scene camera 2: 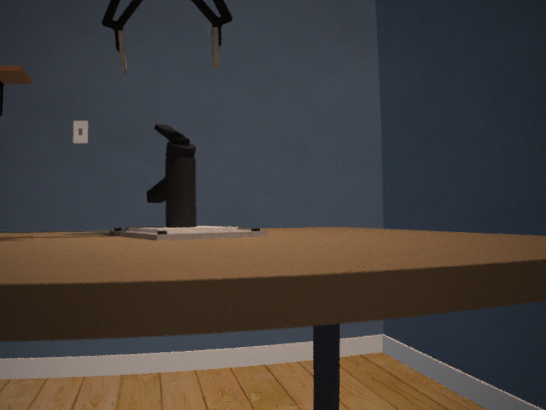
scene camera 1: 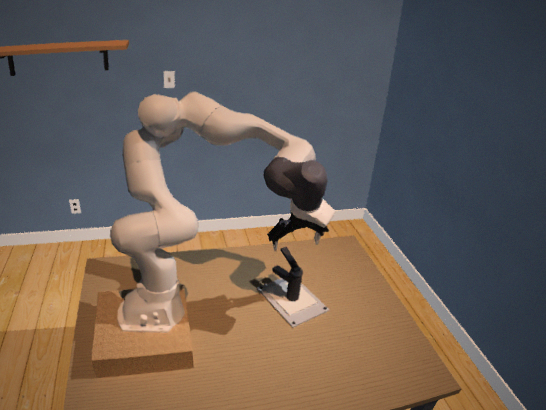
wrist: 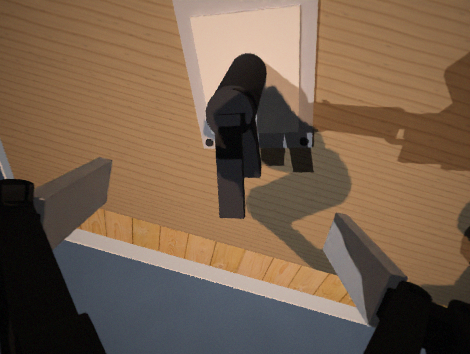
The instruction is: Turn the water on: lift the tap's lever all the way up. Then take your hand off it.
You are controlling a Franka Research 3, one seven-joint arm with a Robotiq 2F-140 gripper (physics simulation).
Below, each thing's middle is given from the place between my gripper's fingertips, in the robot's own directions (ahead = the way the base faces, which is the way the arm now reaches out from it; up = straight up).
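Counted from my hand: black lever (scene camera 2: 178, 146), 1 cm ahead, 3 cm to the left, 11 cm below. Pale base plate (scene camera 2: 161, 235), 2 cm ahead of my hand, 1 cm to the left, 26 cm below.
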